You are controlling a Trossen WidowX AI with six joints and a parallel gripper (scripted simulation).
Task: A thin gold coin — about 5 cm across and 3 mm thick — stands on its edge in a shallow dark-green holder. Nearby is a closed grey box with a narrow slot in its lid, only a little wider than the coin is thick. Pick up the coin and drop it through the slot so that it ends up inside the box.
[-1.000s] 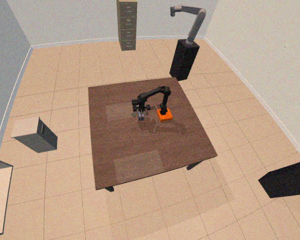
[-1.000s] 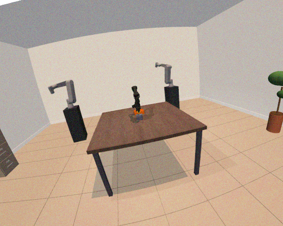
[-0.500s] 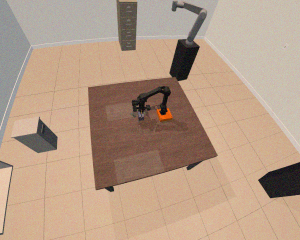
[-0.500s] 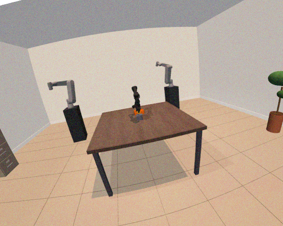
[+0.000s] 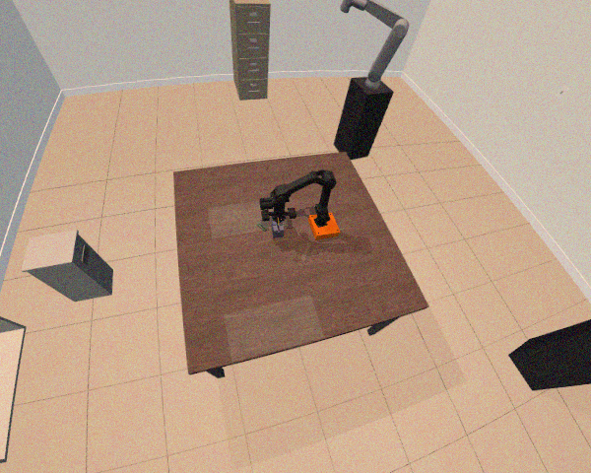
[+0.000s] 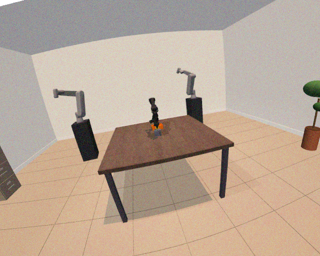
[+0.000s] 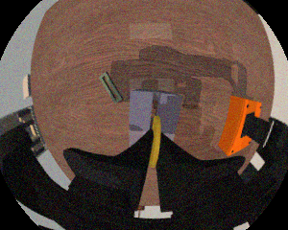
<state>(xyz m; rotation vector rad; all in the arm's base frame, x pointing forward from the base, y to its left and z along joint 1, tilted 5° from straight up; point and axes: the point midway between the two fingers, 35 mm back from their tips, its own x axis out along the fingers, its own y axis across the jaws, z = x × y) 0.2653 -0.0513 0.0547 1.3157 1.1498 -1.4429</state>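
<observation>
Now: the gold coin 10 mm above my gripper tip.
</observation>
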